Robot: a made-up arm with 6 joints.
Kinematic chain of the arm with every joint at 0, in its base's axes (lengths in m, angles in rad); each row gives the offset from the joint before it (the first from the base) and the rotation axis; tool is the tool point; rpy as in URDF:
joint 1: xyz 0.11 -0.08 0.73 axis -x
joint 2: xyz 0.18 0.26 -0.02 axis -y
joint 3: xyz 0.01 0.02 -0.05 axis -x
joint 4: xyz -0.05 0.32 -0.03 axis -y
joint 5: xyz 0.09 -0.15 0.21 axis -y
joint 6: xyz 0 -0.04 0.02 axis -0.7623 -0.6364 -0.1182
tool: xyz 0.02 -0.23 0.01 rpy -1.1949 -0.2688 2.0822
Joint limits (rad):
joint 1: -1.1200..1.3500
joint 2: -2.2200..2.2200
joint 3: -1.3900..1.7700
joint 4: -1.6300..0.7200
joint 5: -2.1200..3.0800
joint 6: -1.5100..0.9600
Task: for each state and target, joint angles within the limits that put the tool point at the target. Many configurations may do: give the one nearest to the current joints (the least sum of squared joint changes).
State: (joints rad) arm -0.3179 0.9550 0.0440 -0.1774 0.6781 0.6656
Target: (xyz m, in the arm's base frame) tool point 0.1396 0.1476 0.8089
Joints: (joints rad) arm 0.0955 0.9451 0.0415 -0.2844 0.9330 0.6038
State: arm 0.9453 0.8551 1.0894 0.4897 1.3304 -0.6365
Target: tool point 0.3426 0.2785 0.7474
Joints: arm 0.4078 0.7367 0.7001 -0.0336 1.1599 -0.7690
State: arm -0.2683 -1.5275 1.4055 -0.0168 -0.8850 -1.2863
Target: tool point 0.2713 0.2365 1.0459
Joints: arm -0.5136 -1.6625 1.3129 0.0283 -1.1593 -1.4236
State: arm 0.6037 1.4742 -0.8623 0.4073 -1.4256 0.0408
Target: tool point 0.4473 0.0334 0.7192
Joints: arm 0.5896 1.1626 -1.3900 -0.0689 -1.4544 0.1937
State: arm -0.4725 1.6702 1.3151 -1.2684 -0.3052 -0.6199
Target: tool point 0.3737 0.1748 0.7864
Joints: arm -0.2796 1.5777 1.1485 -1.2997 -0.1533 -1.4391
